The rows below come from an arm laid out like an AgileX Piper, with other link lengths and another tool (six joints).
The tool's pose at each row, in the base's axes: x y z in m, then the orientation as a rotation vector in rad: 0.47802, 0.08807, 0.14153, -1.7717, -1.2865, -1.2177; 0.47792, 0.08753, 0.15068, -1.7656, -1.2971, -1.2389; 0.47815, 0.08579, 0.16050, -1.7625, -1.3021, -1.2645; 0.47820, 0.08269, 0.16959, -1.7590, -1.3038, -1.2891; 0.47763, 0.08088, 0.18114, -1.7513, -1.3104, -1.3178; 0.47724, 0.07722, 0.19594, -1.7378, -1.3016, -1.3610; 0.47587, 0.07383, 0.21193, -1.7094, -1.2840, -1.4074; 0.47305, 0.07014, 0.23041, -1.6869, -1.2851, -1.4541; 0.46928, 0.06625, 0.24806, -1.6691, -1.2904, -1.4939
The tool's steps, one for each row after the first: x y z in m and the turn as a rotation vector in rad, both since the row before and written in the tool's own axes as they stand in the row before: 0.00826, 0.00036, -0.00396, -0.0089, 0.0059, -0.0169; 0.00848, 0.00127, -0.00509, -0.0140, 0.0076, -0.0145; 0.00731, 0.00171, -0.00599, -0.0135, 0.0088, -0.0119; 0.01007, 0.00106, -0.00587, -0.0133, 0.0105, -0.0175; 0.01249, 0.00247, -0.00840, -0.0210, 0.0245, -0.0136; 0.01385, 0.00196, -0.00856, -0.0160, 0.0383, -0.0105; 0.01644, 0.00136, -0.00953, -0.0176, 0.0263, -0.0237; 0.01585, 0.00099, -0.00942, -0.0155, 0.0193, -0.0233
